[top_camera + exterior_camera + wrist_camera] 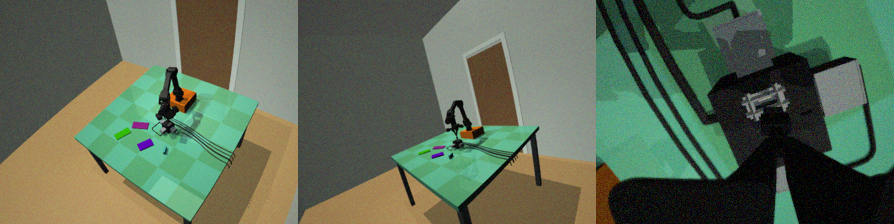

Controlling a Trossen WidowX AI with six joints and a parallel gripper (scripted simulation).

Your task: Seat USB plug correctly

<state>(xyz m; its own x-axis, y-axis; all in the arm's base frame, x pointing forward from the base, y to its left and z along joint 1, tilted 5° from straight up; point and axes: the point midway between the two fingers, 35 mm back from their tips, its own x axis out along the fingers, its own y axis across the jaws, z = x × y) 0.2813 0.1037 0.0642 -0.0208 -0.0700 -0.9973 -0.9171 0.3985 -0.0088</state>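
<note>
The USB plug lies 20 mm below my gripper tip. Round my gripper tip: small teal piece: 190 mm ahead, 110 mm to the left, 120 mm below; then magenta piece: 120 mm ahead, 240 mm to the right, 130 mm below; then green block: 290 mm ahead, 310 mm to the right, 130 mm below.
</note>
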